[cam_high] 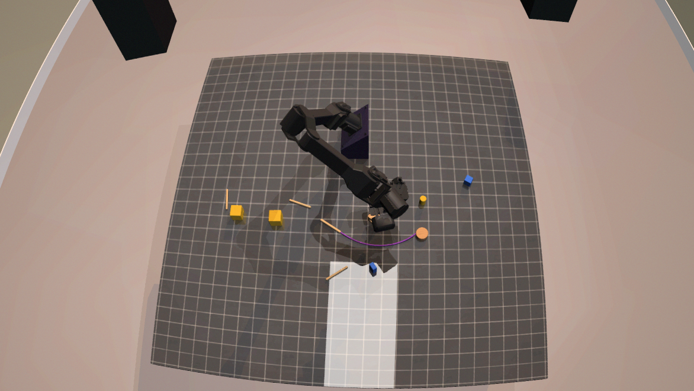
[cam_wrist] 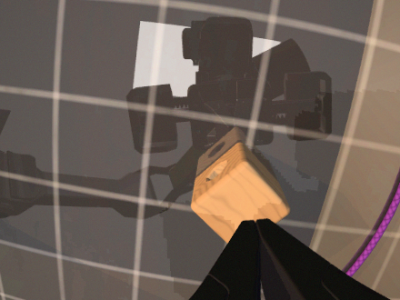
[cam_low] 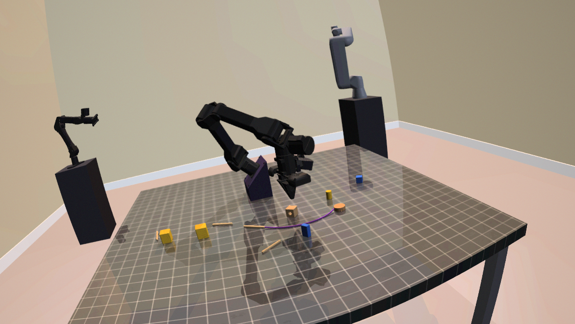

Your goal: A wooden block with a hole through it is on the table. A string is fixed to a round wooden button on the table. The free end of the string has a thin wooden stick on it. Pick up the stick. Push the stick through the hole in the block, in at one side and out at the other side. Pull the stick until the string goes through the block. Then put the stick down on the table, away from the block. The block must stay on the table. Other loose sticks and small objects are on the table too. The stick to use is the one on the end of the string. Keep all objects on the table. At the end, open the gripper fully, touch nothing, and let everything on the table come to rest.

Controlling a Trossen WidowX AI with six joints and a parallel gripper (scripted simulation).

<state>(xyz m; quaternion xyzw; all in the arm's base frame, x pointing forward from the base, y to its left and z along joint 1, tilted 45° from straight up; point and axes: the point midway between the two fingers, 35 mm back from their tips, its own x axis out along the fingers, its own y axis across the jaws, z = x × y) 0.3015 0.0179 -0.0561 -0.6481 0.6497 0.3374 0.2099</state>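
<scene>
My gripper tip is now 4 cm above the wooden block and 1 cm to the left of it. The rest, counted from my gripper tip: yellow cylinder: 15 cm to the left, 5 cm below, 5 cm behind; then thin stick: 14 cm to the right, 6 cm below, 2 cm ahead; then round wooden button: 14 cm to the left, 6 cm ahead, 5 cm below.
</scene>
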